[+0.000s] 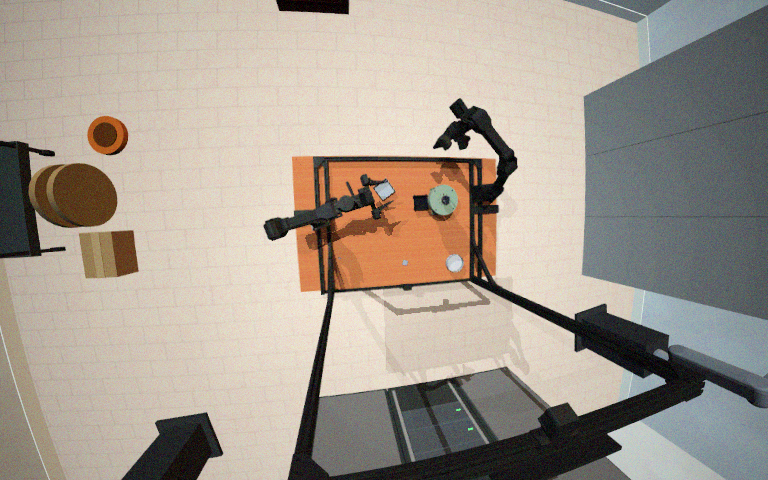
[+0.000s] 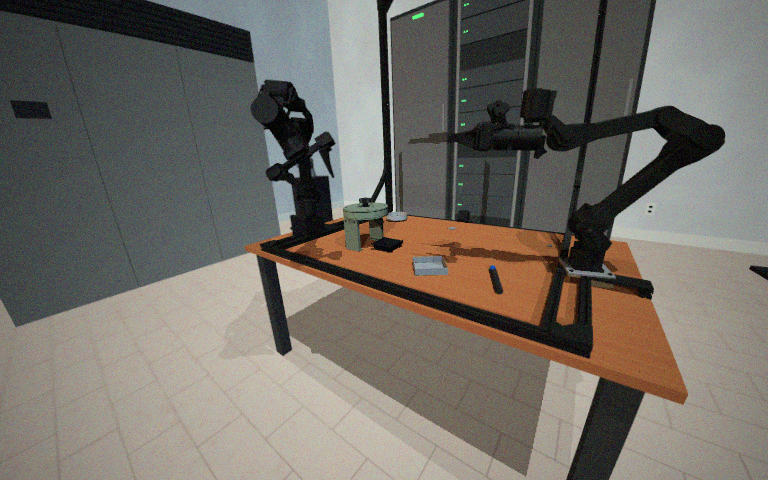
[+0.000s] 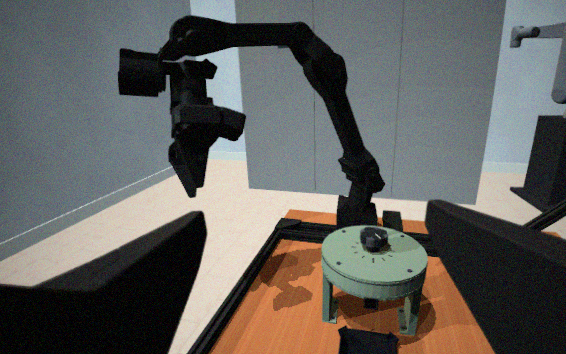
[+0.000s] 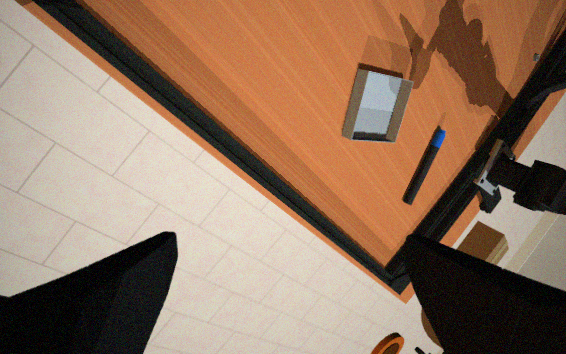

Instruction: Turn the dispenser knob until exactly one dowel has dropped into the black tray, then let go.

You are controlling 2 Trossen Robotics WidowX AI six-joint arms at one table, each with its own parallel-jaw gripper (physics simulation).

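Frame: origin at the left arm's base, x ahead, y left, z up, level; millimetres.
Seen in the pictures: left gripper, fingertip midpoint: (image 1: 390, 191) (image 2: 451, 137) (image 3: 314, 217); right gripper, fingertip midpoint: (image 1: 436, 144) (image 2: 320, 186) (image 3: 195, 192) (image 4: 292, 246); left arm's base, link origin: (image 2: 585, 266) (image 4: 498, 169); right arm's base, link origin: (image 1: 485, 192) (image 2: 307, 216) (image 3: 357, 206).
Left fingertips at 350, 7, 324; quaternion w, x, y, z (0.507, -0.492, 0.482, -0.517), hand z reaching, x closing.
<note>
Offsets run from my left fingertips to a thing's top centre, as dx, dy, dz.
The dispenser, a green disc (image 1: 434, 206) (image 2: 356, 213) (image 3: 350, 262) on legs, stands on the table with a dark knob (image 1: 445, 199) (image 2: 365, 200) (image 3: 373, 239) on top. The black tray {+225, -93, -332} (image 1: 419, 202) (image 2: 387, 244) (image 3: 367, 344) lies at its foot; its inside is dark, and I cannot make out a dowel. My left gripper (image 1: 390, 192) (image 2: 412, 140) (image 3: 314, 217) is open and empty, above the table, pointing towards the dispenser from a distance. My right gripper (image 1: 451, 146) (image 2: 313, 178) (image 4: 292, 246) is open and empty, raised beyond the table edge, apart from the knob.
A grey open box {+46, +41, -336} (image 1: 384, 189) (image 2: 429, 266) (image 4: 380, 102) and a blue-tipped black marker {-133, +73, -340} (image 2: 496, 280) (image 4: 423, 171) lie on the table. A pale round dish {+324, -506, -324} (image 1: 454, 262) (image 2: 397, 216) and a small grey piece {+35, -401, -353} (image 1: 404, 262) (image 2: 451, 228) lie farther off. Black frame bars edge the worktop.
</note>
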